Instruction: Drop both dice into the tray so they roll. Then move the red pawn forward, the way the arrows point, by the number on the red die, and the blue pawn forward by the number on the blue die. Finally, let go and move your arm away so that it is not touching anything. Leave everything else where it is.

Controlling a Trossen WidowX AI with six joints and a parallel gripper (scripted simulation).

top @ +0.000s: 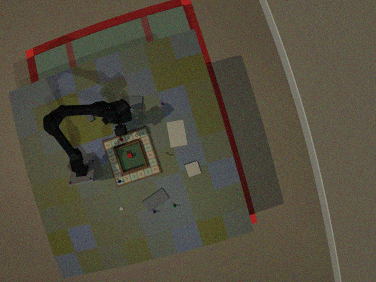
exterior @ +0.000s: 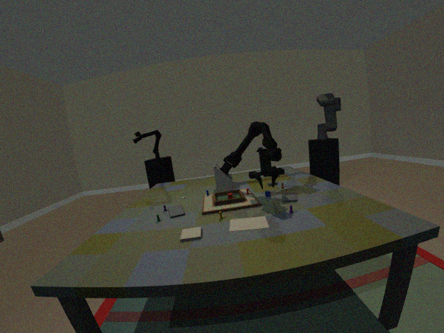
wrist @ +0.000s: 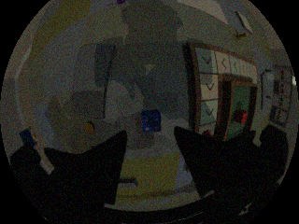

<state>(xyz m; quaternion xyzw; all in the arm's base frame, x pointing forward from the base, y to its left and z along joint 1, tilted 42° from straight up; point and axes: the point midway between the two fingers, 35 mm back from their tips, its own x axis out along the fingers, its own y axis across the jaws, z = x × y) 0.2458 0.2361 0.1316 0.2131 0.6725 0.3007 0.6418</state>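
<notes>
Now: the red pawn 110 mm to the right of my gripper tip, 30 mm behind it and 20 mm below it. The rest, counted from my gripper tip: yellow pawn: 240 mm to the right, 240 mm ahead, 30 mm below; blue pawn: 360 mm to the right, 70 mm behind, 20 mm below.
</notes>
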